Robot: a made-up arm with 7 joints.
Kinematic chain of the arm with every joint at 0, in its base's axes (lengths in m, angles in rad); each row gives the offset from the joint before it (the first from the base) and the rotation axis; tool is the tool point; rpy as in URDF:
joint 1: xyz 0 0 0.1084 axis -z
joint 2: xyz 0 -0.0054 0.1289 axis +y
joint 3: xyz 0 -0.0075 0.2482 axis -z
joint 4: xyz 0 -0.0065 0.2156 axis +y
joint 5: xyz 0 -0.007 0.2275 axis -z
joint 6: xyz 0 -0.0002 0.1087 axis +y
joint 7: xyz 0 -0.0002 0.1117 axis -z
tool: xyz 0 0 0 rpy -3.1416 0 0
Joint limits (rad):
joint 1: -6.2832..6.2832
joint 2: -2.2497..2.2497
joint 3: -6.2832..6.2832
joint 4: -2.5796..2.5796
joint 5: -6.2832..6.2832
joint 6: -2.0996..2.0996
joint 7: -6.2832..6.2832
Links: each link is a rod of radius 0.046 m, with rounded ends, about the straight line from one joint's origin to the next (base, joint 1, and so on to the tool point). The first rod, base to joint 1, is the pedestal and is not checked.
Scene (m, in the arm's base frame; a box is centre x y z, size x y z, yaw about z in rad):
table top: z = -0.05
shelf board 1: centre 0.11 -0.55 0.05 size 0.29 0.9 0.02 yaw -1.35
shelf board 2: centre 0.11 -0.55 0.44 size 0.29 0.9 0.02 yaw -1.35
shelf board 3: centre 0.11 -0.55 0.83 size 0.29 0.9 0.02 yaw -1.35
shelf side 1: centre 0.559 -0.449 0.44 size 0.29 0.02 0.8 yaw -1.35
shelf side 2: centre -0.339 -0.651 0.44 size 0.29 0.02 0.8 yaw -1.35
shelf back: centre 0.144 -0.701 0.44 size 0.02 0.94 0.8 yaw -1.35
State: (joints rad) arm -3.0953 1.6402 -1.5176 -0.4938 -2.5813 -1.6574 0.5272
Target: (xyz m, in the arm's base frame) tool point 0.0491 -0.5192 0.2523
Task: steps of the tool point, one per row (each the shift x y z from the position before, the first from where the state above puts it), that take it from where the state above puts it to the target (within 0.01 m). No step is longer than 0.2 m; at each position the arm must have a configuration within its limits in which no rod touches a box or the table.
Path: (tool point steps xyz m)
1: -0.0041 -0.0360 0.0377
2: 0.0174 -0.0326 0.0325
3: 0.0364 -0.0263 0.0250
4: 0.0522 -0.0174 0.0169
5: 0.0646 -0.0070 0.0099
6: 0.0736 0.0040 0.0055
7: 0.0730 -0.1671 -0.0010
8: 0.1184 -0.1136 0.0028
9: 0.1346 -0.0515 0.0043
10: 0.1225 0.0054 0.0038
11: 0.0895 0.0453 0.0010
12: 0.0299 -0.0840 0.0041
13: 0.0185 -0.0832 0.0003
14: 0.0071 -0.0799 -0.0044

